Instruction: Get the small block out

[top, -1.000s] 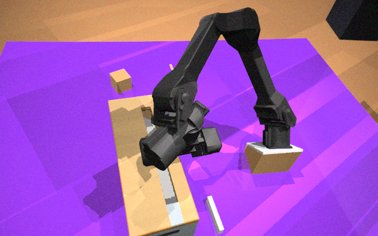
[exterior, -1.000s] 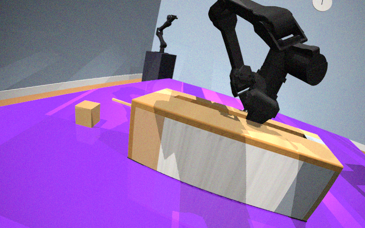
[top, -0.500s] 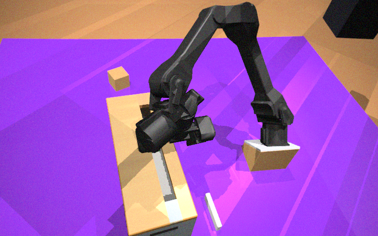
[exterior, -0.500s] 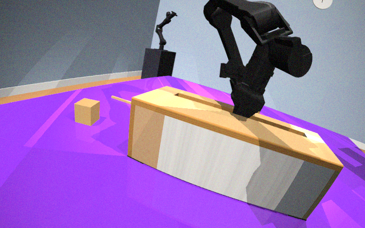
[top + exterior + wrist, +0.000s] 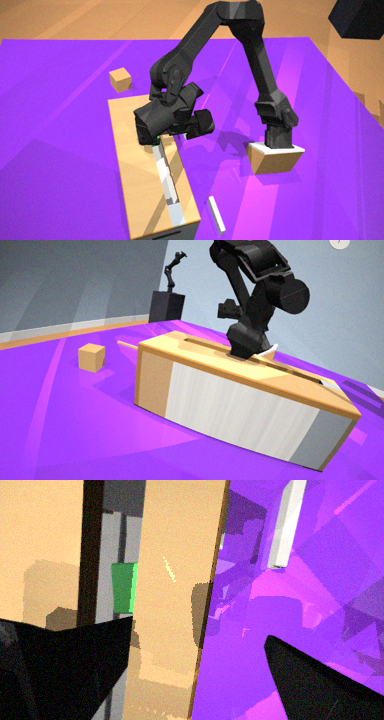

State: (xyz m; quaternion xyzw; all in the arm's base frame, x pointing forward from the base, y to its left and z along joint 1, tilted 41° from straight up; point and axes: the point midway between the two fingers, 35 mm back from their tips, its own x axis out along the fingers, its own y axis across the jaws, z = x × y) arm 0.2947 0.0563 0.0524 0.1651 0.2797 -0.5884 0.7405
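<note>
The green block is 50 mm ahead of my gripper tip and 10 mm to the right of it. Also, from my gripper tip: long box 50 mm to the left, 30 mm below, 20 mm ahead; then thin tan stick 350 mm to the right, 90 mm below, 30 mm behind.
</note>
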